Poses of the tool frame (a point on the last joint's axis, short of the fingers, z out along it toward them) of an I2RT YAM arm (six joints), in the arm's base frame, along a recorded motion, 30 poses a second.
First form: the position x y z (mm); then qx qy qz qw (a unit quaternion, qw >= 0).
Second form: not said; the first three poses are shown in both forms.
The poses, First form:
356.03 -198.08 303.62 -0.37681 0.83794 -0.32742 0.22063
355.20 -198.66 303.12 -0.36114 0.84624 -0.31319 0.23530
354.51 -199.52 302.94 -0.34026 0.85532 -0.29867 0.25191
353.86 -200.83 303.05 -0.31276 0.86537 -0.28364 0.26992
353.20 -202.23 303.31 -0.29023 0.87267 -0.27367 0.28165
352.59 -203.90 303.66 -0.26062 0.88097 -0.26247 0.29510
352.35 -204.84 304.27 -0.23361 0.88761 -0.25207 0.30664
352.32 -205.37 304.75 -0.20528 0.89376 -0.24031 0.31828
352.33 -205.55 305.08 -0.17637 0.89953 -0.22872 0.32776
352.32 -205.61 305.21 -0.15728 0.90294 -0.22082 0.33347
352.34 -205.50 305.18 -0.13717 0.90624 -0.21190 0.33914
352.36 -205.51 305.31 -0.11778 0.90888 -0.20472 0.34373
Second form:
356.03 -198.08 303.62 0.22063 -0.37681 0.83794 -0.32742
355.20 -198.66 303.12 0.23530 -0.36114 0.84624 -0.31319
354.51 -199.52 302.94 0.25191 -0.34026 0.85532 -0.29867
353.86 -200.83 303.05 0.26992 -0.31276 0.86537 -0.28364
353.20 -202.23 303.31 0.28165 -0.29023 0.87267 -0.27367
352.59 -203.90 303.66 0.29510 -0.26062 0.88097 -0.26247
352.35 -204.84 304.27 0.30664 -0.23361 0.88761 -0.25207
352.32 -205.37 304.75 0.31828 -0.20528 0.89376 -0.24031
352.33 -205.55 305.08 0.32776 -0.17637 0.89953 -0.22872
352.32 -205.61 305.21 0.33347 -0.15728 0.90294 -0.22082
352.34 -205.50 305.18 0.33914 -0.13717 0.90624 -0.21190
352.36 -205.51 305.31 0.34373 -0.11778 0.90888 -0.20472

